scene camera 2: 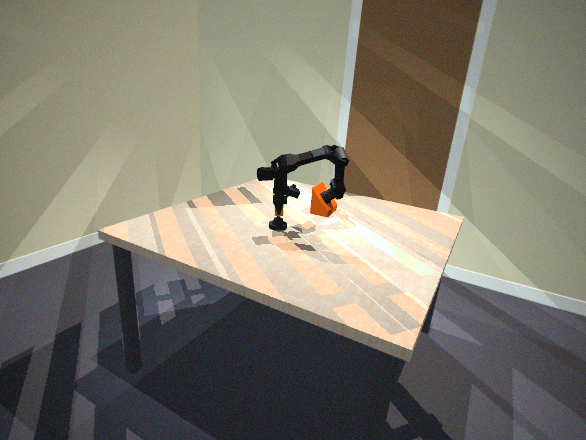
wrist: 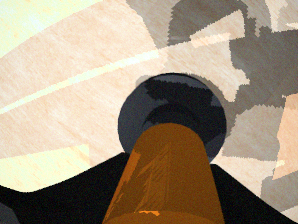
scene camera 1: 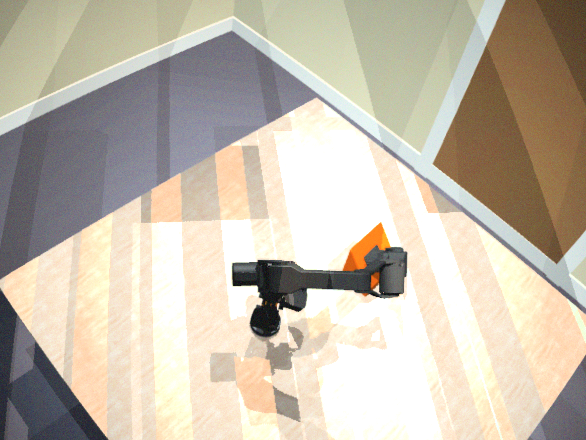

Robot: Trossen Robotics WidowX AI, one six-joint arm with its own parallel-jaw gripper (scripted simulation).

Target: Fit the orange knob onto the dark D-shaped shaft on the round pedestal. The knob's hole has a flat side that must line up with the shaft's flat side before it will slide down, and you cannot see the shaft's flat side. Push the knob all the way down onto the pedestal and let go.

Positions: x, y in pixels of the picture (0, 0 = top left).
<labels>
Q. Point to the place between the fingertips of my gripper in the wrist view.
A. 168, 166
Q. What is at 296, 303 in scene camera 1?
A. My gripper.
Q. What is my gripper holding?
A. An orange knob.
</labels>
